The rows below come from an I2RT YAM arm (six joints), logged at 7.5 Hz.
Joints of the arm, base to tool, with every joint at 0 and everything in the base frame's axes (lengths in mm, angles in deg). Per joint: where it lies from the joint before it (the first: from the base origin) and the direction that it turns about. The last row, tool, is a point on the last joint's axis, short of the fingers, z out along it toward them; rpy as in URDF.
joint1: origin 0 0 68 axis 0 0 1
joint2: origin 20 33.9 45.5 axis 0 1 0
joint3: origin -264 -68.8 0 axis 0 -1 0
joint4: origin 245 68.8 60 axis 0 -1 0
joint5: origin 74 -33.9 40.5 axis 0 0 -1
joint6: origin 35.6 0 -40.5 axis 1 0 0
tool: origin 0 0 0 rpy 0 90 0
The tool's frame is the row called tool.
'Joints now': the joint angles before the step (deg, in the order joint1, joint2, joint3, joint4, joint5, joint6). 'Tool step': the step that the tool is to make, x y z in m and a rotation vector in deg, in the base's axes. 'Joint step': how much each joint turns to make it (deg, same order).
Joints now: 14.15, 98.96, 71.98, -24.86, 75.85, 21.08
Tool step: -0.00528, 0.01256, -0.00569, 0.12, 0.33, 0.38
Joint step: 2.19, 1.15, 1.24, -6.96, 0.87, 6.78
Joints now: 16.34, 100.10, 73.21, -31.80, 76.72, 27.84
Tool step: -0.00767, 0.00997, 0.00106, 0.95, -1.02, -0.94
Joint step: 1.94, 1.58, 3.67, -13.30, 0.71, 12.79
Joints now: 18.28, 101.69, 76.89, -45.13, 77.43, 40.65
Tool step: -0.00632, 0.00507, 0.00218, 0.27, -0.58, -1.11
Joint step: 1.14, 1.49, 3.09, -11.01, 0.53, 10.29
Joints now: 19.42, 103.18, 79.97, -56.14, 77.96, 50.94
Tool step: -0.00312, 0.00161, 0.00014, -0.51, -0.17, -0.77
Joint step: 0.44, 1.06, 1.51, -5.91, 0.70, 5.57
